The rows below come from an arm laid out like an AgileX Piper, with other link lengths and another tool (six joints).
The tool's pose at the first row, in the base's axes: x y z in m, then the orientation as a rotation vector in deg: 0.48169, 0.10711, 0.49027, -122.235, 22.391, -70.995
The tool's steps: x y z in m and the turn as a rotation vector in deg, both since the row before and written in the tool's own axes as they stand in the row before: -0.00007, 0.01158, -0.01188, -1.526, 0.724, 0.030; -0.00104, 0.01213, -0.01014, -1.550, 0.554, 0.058; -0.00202, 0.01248, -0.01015, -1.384, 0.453, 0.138; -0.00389, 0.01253, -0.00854, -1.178, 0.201, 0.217; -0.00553, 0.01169, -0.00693, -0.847, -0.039, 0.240; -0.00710, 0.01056, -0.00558, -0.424, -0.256, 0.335; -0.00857, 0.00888, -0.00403, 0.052, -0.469, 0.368; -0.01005, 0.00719, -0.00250, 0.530, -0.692, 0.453; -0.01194, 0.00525, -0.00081, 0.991, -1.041, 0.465; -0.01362, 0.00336, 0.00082, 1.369, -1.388, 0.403; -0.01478, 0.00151, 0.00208, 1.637, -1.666, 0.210; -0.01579, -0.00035, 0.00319, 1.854, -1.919, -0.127; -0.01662, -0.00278, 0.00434, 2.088, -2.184, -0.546
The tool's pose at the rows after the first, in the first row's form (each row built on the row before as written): 0.47214, 0.09397, 0.48691, -123.109, 23.804, -71.861; 0.46327, 0.08175, 0.48212, -124.073, 25.204, -72.519; 0.45357, 0.06996, 0.47667, -124.908, 26.536, -73.008; 0.44407, 0.05980, 0.46949, -125.663, 27.707, -73.156; 0.43496, 0.05178, 0.46125, -126.259, 28.568, -73.002; 0.42615, 0.04596, 0.45222, -126.571, 29.132, -72.537; 0.41796, 0.04275, 0.44267, -126.583, 29.295, -71.801; 0.41040, 0.04214, 0.43260, -126.268, 29.109, -70.760; 0.40339, 0.04463, 0.42185, -125.733, 28.464, -69.311; 0.39686, 0.05006, 0.41065, -125.070, 27.351, -67.501; 0.39059, 0.05799, 0.39957, -124.383, 25.748, -65.483; 0.38432, 0.06827, 0.38886, -123.748, 23.560, -63.365; 0.37793, 0.08114, 0.37905, -123.161, 20.696, -61.178
